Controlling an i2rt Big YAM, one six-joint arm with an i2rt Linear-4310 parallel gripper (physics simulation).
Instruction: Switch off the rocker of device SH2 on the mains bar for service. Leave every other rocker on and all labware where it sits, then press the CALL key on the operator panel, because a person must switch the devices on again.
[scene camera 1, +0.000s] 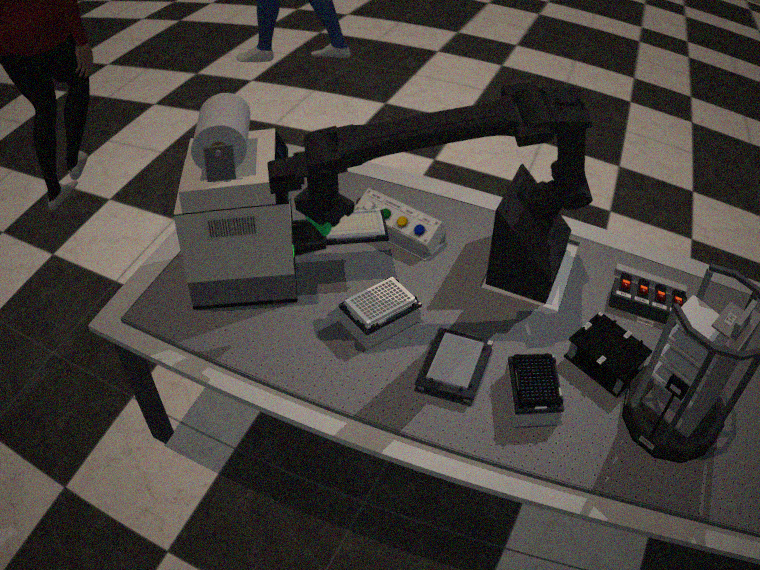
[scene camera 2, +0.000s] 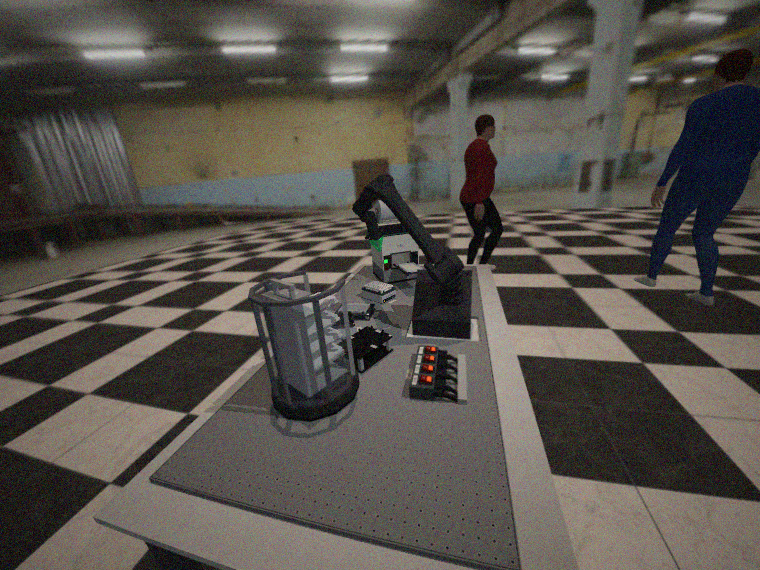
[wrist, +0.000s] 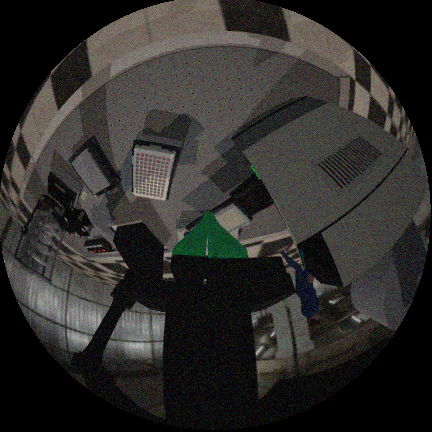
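Seen in the pictures: gripper, between the fingertips: (scene camera 1: 326, 234) (scene camera 2: 379, 251) (wrist: 207, 215); arm's base, origin of its link: (scene camera 1: 535, 205) (scene camera 2: 451, 288) (wrist: 142, 271).
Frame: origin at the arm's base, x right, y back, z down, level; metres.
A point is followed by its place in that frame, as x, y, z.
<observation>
The mains bar (scene camera 1: 639, 294) {-0.317, -0.043, 0.104} (scene camera 2: 434, 374) {-0.389, 0.000, 0.111} (wrist: 96, 245) {-0.306, -0.060, 0.110} lies at the right end of the table. All its rockers that show glow orange-red. I cannot read which one is SH2. The operator panel (scene camera 1: 412, 226) {0.261, -0.125, 0.087} is a light box with a green, a yellow and a blue key, at the back left. My gripper (scene camera 1: 321, 227) {0.319, -0.405, -0.063} (scene camera 2: 376, 244) {0.319, -0.405, -0.063} (wrist: 207, 215) {0.319, -0.405, -0.063} has green fingers and is shut on nothing. It hangs just left of the panel, over a white plate (scene camera 1: 357, 226) {0.331, -0.262, 0.021} (wrist: 231, 217) {0.372, -0.282, 0.022} on the big device's drawer. It is far from the mains bar.
A big grey device (scene camera 1: 236, 255) {0.494, -0.491, 0.000} (wrist: 322, 181) {0.445, -0.456, -0.079} with a drum on top stands at the left. A white well plate (scene camera 1: 380, 302) {0.205, -0.385, 0.088} (wrist: 153, 174) {0.212, -0.383, 0.088}, a lidded plate (scene camera 1: 454, 362) {0.007, -0.438, 0.116}, a black tip box (scene camera 1: 535, 385) {-0.172, -0.446, 0.082} and a round rack (scene camera 2: 304, 345) {-0.585, -0.269, -0.067} stand in front. A person (scene camera 2: 480, 187) walks behind the table.
</observation>
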